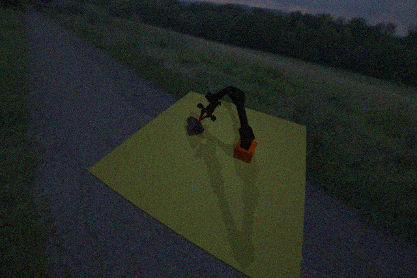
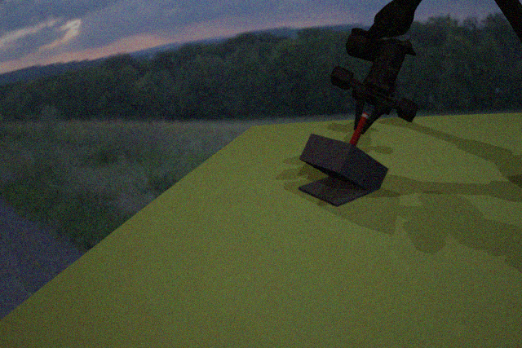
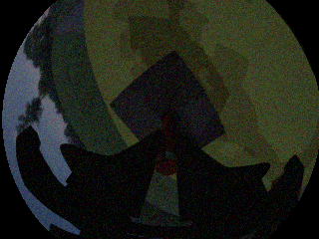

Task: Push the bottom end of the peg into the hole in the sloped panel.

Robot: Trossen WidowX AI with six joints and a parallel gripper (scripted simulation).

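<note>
The dark sloped panel is 2 cm ahead of my gripper tip, 4 cm to the left of it and 5 cm below it. Round my gripper tip: red peg 1 cm behind, 1 cm to the right, 1 cm above.
</note>
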